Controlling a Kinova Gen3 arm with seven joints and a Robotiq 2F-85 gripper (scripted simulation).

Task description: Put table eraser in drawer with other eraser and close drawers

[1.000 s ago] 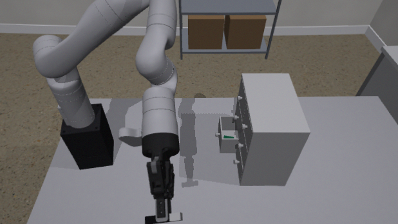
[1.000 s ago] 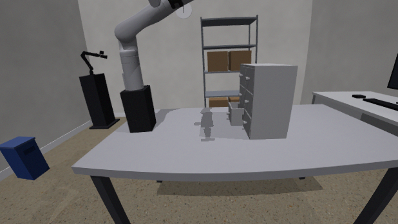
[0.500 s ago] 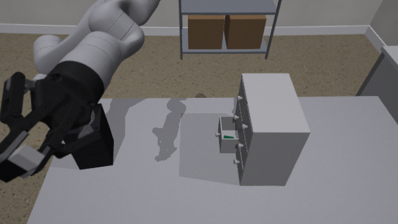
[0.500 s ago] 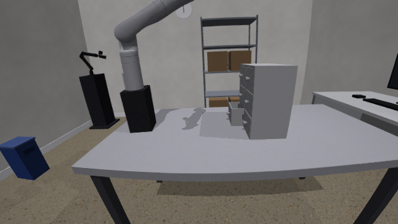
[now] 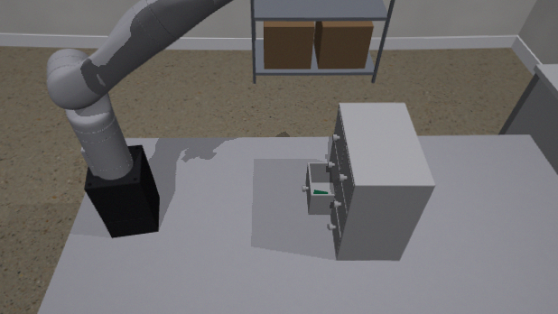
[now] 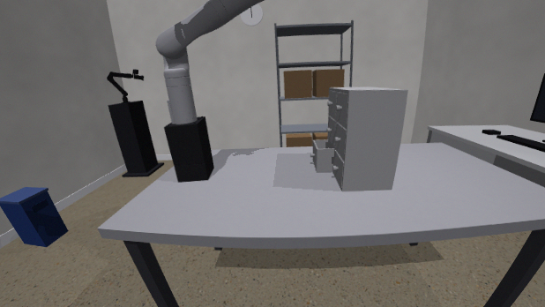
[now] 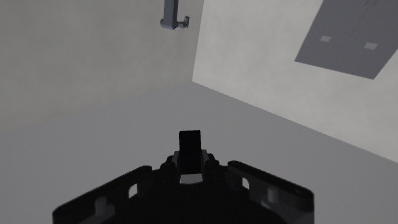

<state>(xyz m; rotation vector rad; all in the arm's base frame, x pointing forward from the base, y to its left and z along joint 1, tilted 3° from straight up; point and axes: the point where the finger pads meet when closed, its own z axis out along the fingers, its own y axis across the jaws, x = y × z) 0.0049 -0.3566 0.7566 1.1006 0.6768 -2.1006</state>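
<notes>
Now: hand 10 mm to the left of the black-and-white eraser and 10 mm below it. Round my hand: green eraser: 580 mm ahead, 440 mm to the left, 960 mm below; then red thing: 610 mm ahead, 290 mm to the left, 960 mm below.
</notes>
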